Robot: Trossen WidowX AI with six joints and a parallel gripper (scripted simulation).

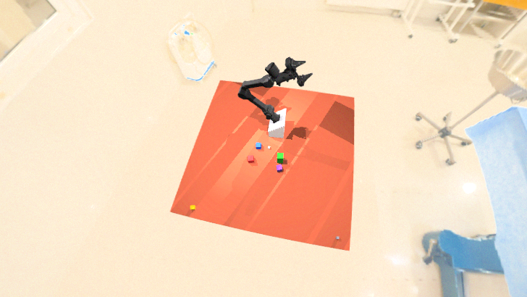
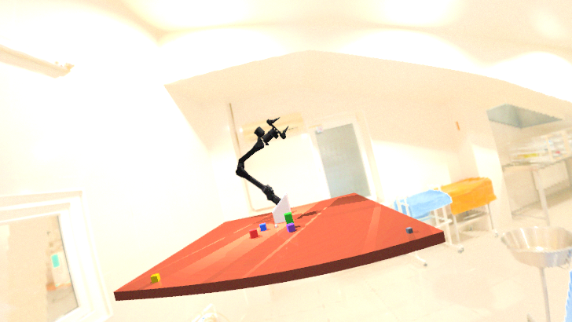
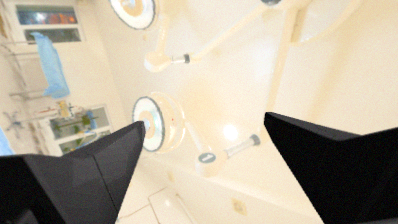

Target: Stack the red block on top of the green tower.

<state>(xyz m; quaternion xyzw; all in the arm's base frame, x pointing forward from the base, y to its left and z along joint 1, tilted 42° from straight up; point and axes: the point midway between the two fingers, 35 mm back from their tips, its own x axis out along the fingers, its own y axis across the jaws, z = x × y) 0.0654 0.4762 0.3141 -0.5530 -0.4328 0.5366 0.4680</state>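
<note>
My gripper tip is now 27 cm short of the red block, 35 cm to the left of it and 68 cm above it. From my gripper tip the other things lie so: grey block: 79 cm ahead, 30 cm to the left, 70 cm below; blue block: 15 cm ahead, 31 cm to the right, 69 cm below; purple block: 32 cm ahead, 13 cm to the right, 69 cm below.
</note>
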